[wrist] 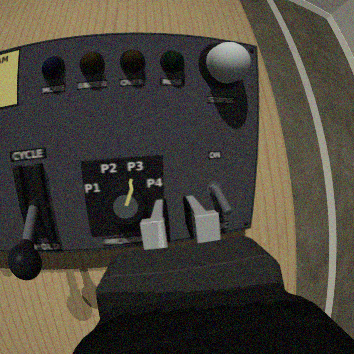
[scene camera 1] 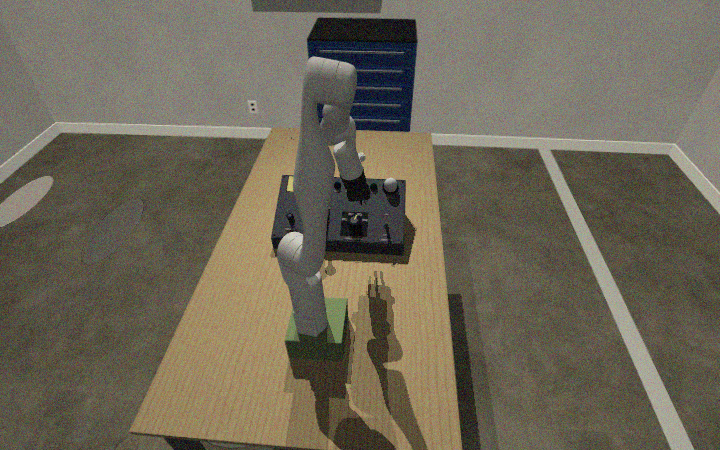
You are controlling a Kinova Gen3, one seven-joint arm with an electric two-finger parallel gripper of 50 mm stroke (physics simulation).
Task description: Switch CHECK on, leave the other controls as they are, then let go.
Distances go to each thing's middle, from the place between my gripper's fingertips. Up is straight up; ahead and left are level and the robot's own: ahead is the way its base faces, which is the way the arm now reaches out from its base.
The dark control panel (scene camera 1: 386, 203) lies 80 mm ahead of my hand, 110 mm to the left of it and 110 mm below it.
